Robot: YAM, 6 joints.
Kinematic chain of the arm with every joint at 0, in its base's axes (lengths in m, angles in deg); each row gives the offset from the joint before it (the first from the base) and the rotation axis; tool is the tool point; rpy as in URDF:
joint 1: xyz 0 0 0.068 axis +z
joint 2: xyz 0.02 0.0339 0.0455 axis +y
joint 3: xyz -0.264 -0.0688 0 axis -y
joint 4: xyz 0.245 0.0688 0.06 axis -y
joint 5: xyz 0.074 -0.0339 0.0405 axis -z
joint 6: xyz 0.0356 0 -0.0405 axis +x
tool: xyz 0 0 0 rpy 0 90 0
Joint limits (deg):
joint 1: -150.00..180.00
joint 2: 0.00..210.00
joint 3: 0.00..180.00
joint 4: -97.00..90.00
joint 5: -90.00..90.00
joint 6: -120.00..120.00
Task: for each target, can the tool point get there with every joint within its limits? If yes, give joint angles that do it. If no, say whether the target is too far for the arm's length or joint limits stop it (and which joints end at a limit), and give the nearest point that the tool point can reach.
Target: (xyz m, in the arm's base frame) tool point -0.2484 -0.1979 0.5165
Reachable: yes | joints 34.25 37.95 163.90 -75.43 41.89 16.72
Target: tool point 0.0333 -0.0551 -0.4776
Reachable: no: joint limits stop it (at a limit: joint 2) | nearest point 0.0589 -0.0974 -0.3543 | short by 0.133 m
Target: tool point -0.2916 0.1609 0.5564
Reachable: yes | joints 154.47 113.28 164.15 -66.25 33.26 79.75
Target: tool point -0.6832 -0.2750 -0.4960
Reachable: no: too far | nearest point -0.4417 -0.2434 -0.2725 | short by 0.331 m
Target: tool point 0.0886 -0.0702 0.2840
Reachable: yes | joints -43.13 33.05 42.13 -50.33 -15.23 -44.66
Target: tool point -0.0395 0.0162 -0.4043
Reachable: no: joint limits stop it (at a limit: joint 2) | nearest point -0.0724 0.0297 -0.3377 | short by 0.075 m
